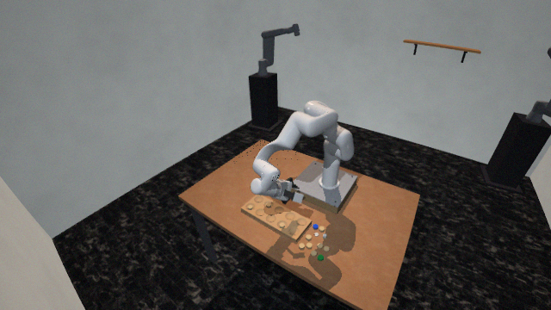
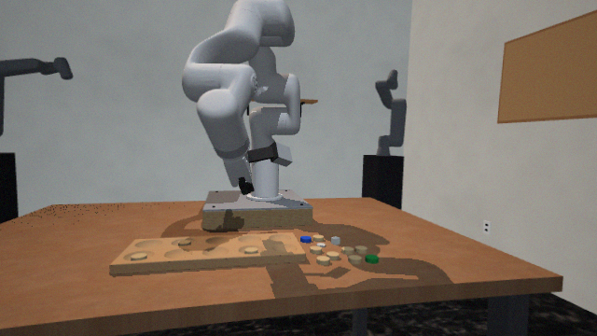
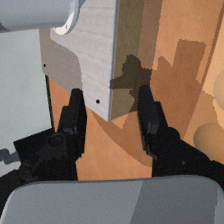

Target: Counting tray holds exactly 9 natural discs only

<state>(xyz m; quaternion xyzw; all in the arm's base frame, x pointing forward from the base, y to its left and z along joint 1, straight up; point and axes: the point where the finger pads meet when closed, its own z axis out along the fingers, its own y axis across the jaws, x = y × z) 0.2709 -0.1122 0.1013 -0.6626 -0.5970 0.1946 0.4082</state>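
Now: the green disc 210 mm ahead of my hand, 250 mm to the left of it and 150 mm below it. The rest, counted from my hand: blue disc: 40 mm ahead, 150 mm to the left, 150 mm below; then small white disc: 90 mm ahead, 180 mm to the left, 160 mm below; then wooden counting tray: 70 mm ahead, 80 mm to the right, 150 mm below.
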